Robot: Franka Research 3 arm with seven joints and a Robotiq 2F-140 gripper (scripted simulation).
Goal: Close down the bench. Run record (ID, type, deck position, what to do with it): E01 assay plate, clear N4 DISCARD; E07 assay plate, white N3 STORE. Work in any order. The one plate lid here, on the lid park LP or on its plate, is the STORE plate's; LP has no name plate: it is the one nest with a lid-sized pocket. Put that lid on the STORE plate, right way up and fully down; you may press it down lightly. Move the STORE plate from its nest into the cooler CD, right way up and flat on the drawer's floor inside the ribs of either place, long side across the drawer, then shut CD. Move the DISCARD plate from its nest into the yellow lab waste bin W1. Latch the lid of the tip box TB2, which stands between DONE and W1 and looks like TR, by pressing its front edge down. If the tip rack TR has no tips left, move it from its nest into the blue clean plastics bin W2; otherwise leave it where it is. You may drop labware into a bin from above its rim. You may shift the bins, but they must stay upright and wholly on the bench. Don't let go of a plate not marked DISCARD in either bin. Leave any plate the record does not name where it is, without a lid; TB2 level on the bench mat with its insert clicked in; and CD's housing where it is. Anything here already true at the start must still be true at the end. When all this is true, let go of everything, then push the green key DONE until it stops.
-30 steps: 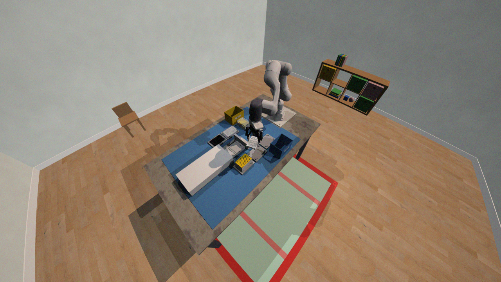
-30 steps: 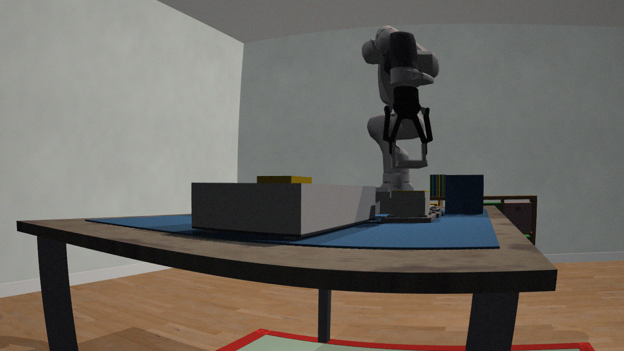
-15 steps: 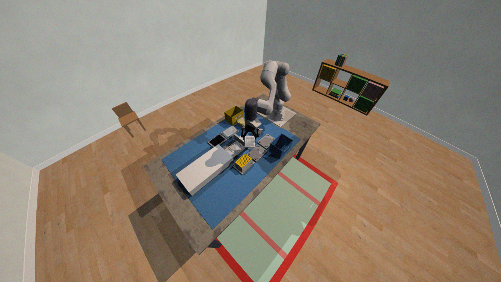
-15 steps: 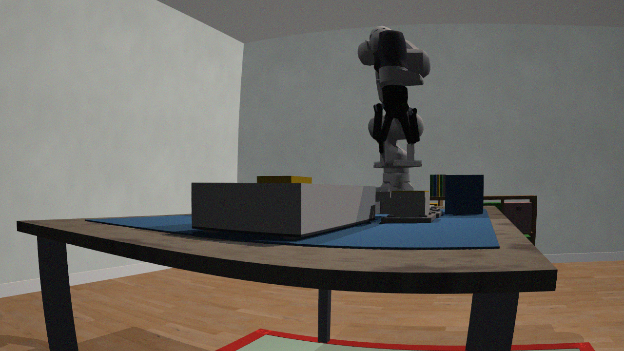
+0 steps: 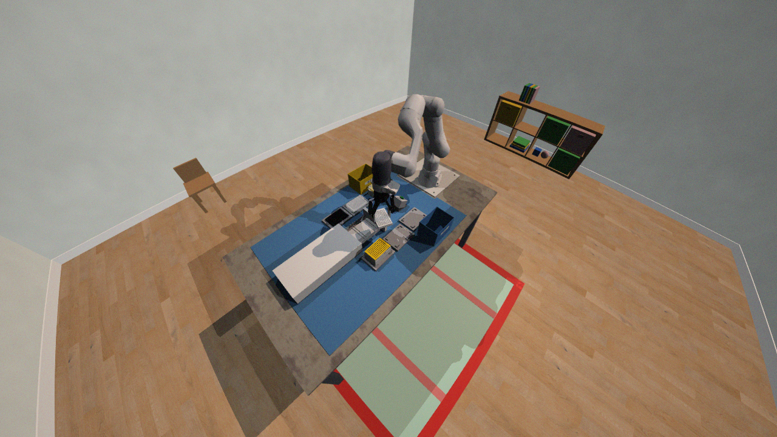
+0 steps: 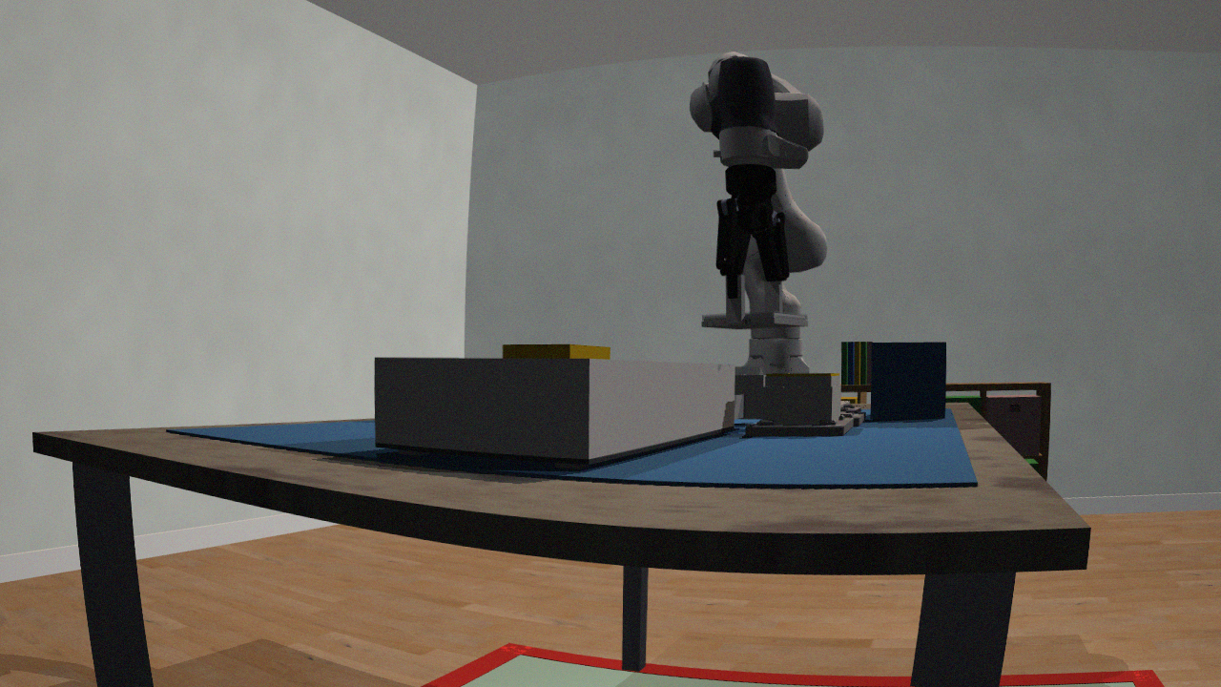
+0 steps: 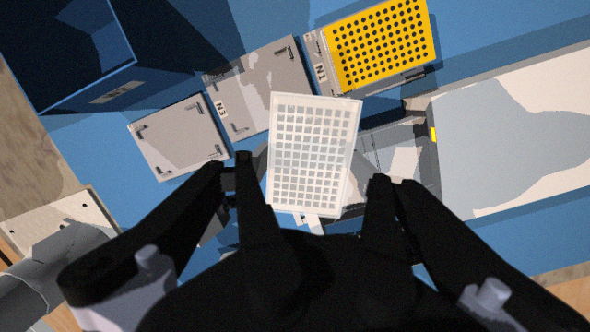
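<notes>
Right now my hand is 60 mm short of the cooler drawer, 100 mm to the left of it and 140 mm above it. Round my hand: plate lid (10 mm below); tip rack TR (130 mm ahead, 60 mm to the left, 110 mm below); white plate (20 mm below).
</notes>
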